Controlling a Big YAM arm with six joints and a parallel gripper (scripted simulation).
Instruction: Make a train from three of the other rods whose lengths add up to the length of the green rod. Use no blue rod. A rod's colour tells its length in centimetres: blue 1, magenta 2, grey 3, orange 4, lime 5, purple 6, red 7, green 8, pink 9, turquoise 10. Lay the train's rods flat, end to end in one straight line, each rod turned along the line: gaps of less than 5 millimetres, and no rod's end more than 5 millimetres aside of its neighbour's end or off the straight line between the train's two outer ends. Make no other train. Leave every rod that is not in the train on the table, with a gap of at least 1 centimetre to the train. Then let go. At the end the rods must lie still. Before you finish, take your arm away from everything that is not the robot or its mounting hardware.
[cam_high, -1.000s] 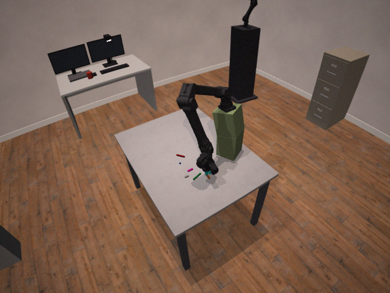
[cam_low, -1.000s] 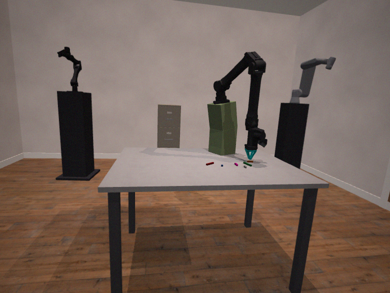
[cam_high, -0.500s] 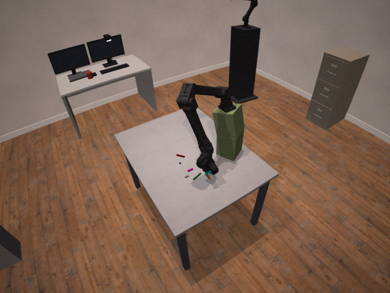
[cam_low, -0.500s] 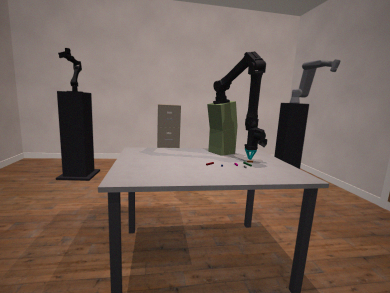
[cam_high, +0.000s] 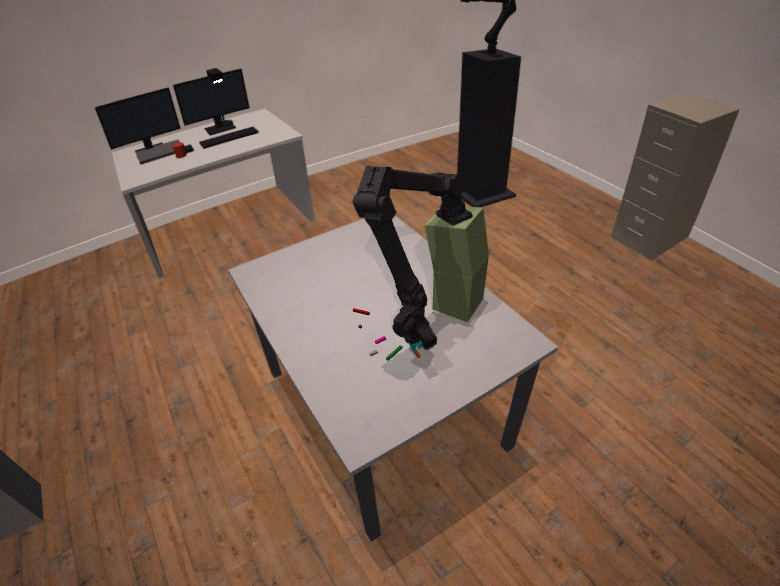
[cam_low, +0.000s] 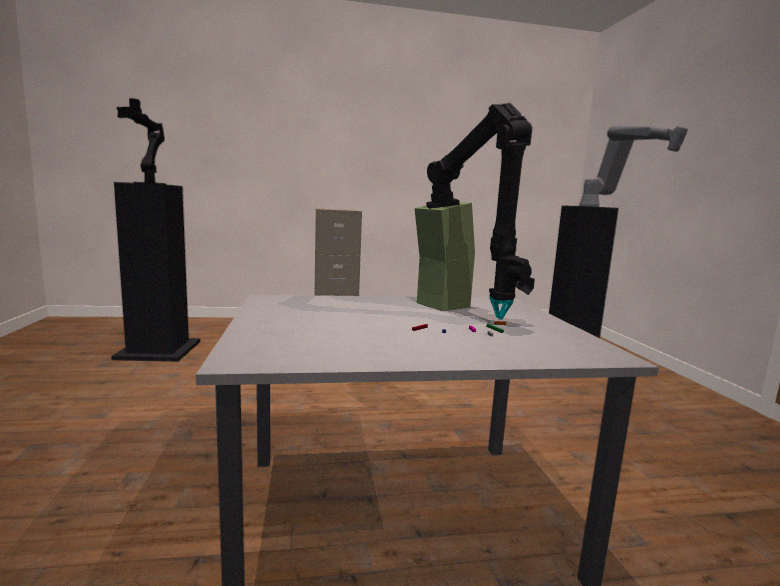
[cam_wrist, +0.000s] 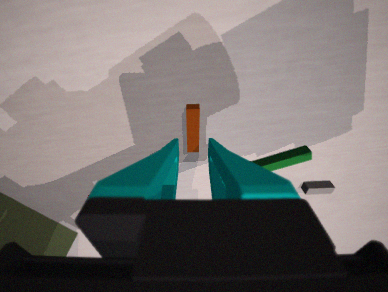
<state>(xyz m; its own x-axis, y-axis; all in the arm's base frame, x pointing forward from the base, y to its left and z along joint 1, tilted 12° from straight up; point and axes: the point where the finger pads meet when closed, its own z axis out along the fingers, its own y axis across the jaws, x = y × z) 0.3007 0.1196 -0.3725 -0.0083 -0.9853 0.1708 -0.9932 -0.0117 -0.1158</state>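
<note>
Now: hand 2 cm above the orange rod. From my hand the other things lie so: grey rod (14 cm ahead, 7 cm to the right, 2 cm below); green rod (7 cm ahead, 4 cm to the right, 2 cm below); small blue rod (12 cm ahead, 22 cm to the right, 2 cm below).
</note>
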